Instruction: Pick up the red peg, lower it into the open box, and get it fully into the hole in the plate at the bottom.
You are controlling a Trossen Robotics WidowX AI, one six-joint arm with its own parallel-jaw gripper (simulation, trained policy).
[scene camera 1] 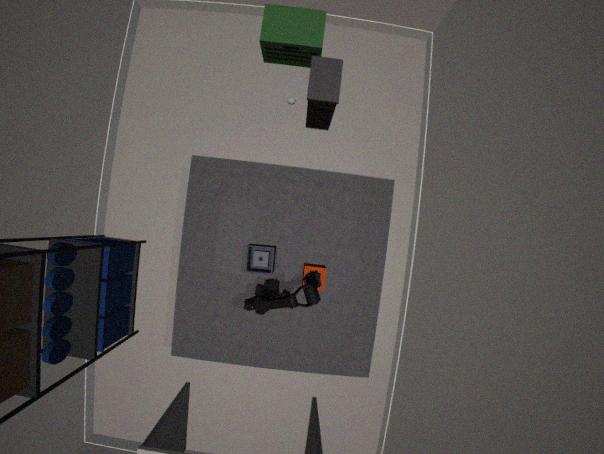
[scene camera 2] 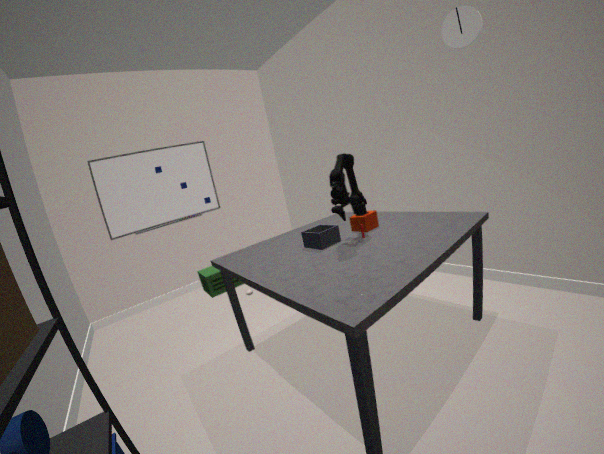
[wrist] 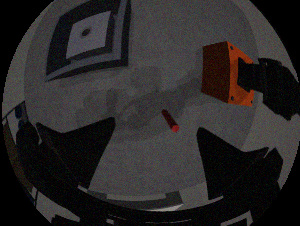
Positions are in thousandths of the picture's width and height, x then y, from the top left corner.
Observation:
In view: the gripper (wrist: 525, 564), a dark box (scene camera 2: 531, 523) and a pale plate (wrist: 308, 162).
Scene camera 2 does not show the pale plate, which is hidden by the dark box.

